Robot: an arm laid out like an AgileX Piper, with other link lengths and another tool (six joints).
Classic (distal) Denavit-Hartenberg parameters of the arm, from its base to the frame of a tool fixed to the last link. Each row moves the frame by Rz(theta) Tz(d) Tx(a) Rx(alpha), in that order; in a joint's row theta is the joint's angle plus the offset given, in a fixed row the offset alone. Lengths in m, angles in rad.
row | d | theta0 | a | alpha
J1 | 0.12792 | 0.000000 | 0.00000 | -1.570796
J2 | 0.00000 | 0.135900 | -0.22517 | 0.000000
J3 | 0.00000 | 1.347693 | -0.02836 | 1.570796
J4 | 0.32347 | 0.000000 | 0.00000 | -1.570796
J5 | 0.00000 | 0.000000 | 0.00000 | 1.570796
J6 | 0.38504 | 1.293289 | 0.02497 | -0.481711
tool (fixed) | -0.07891 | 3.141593 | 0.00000 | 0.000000
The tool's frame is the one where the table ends.
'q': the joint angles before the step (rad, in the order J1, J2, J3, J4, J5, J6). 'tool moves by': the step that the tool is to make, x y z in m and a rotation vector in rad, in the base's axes. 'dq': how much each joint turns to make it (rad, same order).
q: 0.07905 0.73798 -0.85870 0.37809 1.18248 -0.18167
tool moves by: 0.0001 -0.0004 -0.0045 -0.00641 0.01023 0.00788
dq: 0.00004 0.01439 -0.00005 -0.00001 -0.00013 -0.01028
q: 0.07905 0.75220 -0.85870 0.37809 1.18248 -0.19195
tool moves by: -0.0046 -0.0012 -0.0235 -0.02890 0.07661 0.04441
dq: 0.00021 0.08866 -0.01454 0.00114 0.02168 -0.04536
